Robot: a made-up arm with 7 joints. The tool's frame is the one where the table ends. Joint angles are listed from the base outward.
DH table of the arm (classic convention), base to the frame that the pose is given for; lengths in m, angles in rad. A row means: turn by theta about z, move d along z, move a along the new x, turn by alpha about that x. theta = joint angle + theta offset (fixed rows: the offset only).
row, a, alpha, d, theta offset
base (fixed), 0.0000, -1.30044, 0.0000, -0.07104
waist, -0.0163, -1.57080, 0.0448, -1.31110
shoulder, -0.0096, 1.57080, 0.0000, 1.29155
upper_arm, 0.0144, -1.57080, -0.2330, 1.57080
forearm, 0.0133, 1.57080, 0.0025, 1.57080
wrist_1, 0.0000, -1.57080, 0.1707, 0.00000
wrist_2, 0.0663, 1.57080, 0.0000, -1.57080
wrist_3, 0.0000, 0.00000, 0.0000, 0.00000
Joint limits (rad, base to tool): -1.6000..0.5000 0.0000..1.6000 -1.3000..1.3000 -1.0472..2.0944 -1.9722..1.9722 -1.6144..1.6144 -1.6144..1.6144
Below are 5 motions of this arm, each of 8 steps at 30 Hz.
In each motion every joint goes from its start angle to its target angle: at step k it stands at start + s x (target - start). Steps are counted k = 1, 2, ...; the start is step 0. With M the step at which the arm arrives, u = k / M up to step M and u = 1 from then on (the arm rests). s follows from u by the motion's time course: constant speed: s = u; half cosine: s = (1 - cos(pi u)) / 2; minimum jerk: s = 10 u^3 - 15 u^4 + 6 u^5.
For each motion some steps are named. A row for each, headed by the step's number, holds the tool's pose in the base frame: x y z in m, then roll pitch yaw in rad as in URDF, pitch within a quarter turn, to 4 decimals.
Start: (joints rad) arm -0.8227 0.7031 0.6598 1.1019 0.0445 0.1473 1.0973
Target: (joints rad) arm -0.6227 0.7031 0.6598 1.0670 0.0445 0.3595 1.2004
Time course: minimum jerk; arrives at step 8
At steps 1, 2, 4, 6, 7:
1: 0.3036 0.3467 -0.2072 0.4209 -0.0012 1.8280
2: 0.2982 0.3483 -0.2123 0.4507 -0.0043 1.8438
4: 0.2723 0.3551 -0.2340 0.5844 -0.0268 1.9149
6: 0.2445 0.3612 -0.2533 0.7157 -0.0631 1.9828
7: 0.2381 0.3625 -0.2572 0.7443 -0.0729 1.9972

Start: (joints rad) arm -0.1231 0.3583 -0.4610 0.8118 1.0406 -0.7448 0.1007
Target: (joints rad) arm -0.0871 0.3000 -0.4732 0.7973 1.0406 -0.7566 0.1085
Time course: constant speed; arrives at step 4
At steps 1, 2, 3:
1: 0.0834 0.0778 -0.4155 0.7484 0.5933 -1.0759
2: 0.0795 0.0715 -0.4162 0.7312 0.5790 -1.0849
3: 0.0756 0.0653 -0.4167 0.7143 0.5645 -1.0932

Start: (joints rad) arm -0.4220 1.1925 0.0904 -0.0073 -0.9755 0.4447 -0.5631
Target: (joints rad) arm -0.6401 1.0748 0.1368 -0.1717 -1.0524 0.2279 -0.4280
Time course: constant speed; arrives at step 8
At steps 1, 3, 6, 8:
1: 0.2925 0.2539 -0.0433 0.0879 0.2038 -0.5831
3: 0.2973 0.2383 -0.0255 0.1255 0.0680 -0.6114
6: 0.3001 0.2160 0.0022 0.1804 -0.1361 -0.6628
8: 0.2988 0.2021 0.0210 0.2178 -0.2719 -0.7041

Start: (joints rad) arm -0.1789 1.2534 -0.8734 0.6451 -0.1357 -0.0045 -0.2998
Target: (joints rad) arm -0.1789 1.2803 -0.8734 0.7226 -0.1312 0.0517 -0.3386
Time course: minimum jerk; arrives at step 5
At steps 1, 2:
1: 0.1250 0.3645 -0.2671 1.9980 1.2290 0.8599
2: 0.1231 0.3714 -0.2634 2.0909 1.2147 0.9667

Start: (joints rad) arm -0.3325 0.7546 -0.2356 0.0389 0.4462 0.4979 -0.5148
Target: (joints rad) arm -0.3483 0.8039 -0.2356 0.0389 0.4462 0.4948 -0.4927
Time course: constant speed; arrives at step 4
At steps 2, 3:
2: 0.2753 0.1983 -0.2096 1.2279 0.7491 0.0787
3: 0.2764 0.2007 -0.2064 1.2450 0.7377 0.0908

